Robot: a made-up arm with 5 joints.
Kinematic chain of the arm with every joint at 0, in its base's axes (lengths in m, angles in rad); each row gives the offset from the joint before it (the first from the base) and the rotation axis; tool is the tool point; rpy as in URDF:
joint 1: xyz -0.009 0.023 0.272 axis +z
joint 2: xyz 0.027 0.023 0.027 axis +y
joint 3: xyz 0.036 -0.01 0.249 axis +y
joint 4: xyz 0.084 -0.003 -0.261 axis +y
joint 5: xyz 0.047 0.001 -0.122 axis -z
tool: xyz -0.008 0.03 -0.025 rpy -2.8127 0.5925 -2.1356
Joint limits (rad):
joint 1: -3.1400..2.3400
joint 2: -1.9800..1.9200
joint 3: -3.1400..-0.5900
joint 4: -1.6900..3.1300
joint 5: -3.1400..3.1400
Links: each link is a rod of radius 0.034 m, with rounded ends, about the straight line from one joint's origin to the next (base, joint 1, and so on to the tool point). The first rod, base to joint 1, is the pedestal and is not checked.
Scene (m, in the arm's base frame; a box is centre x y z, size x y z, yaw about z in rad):
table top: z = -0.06
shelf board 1: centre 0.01 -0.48 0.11 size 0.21 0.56 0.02 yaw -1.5
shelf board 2: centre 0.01 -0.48 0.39 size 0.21 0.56 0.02 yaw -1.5
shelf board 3: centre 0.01 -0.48 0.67 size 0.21 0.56 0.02 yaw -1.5
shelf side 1: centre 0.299 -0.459 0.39 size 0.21 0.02 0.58 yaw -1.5
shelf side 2: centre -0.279 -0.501 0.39 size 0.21 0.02 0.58 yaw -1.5
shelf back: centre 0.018 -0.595 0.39 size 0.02 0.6 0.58 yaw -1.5
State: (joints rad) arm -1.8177 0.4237 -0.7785 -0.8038 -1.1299
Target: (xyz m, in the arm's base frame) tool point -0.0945 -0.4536 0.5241
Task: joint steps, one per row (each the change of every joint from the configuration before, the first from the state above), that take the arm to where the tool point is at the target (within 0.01 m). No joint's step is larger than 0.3 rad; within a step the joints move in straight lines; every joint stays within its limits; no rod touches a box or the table.
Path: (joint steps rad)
1: -0.0334 -0.0982 0.0377 0.2610 -0.0130
2: -0.0334 -0.0982 0.0377 0.2611 -0.0129
3: -0.0335 -0.0981 0.0377 0.2610 -0.0130
4: -0.0334 -0.0982 0.0377 0.2610 -0.0130
5: -0.0334 -0.0982 0.0377 0.2611 -0.0129
6: 0.0178 -0.2087 0.0000 -0.2354 0.0060
7: 0.0178 -0.2087 0.0000 -0.2354 0.0060
8: 0.0179 -0.2087 0.0000 -0.2354 0.0060
9: 0.0494 0.2617 -0.1567 -0.2324 0.0177
10: 0.0495 0.2617 -0.1568 -0.2324 0.0176
11: 0.0495 0.2617 -0.1567 -0.2324 0.0176

